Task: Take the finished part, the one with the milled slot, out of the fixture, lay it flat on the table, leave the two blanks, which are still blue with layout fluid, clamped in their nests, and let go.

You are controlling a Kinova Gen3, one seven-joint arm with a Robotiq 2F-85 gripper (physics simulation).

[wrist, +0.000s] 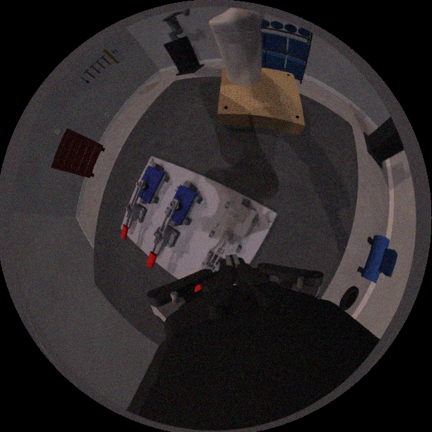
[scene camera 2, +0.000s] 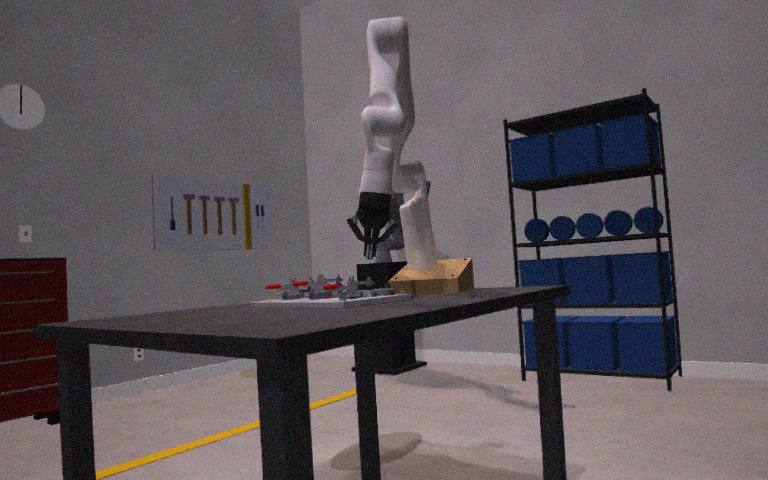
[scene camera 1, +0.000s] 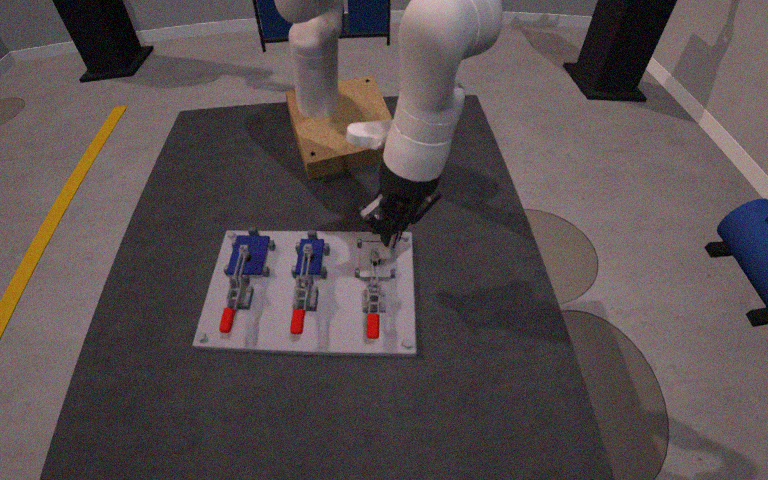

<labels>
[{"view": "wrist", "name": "gripper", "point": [230, 261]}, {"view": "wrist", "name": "white fixture plate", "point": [193, 243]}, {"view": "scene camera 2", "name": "gripper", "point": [369, 259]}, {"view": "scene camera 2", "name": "white fixture plate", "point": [334, 302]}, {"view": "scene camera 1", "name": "gripper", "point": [388, 244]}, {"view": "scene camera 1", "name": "blue blank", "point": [258, 245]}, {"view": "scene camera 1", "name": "blue blank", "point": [315, 265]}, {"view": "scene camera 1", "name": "finished part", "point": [369, 241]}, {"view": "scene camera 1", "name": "white fixture plate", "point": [339, 326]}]
</labels>
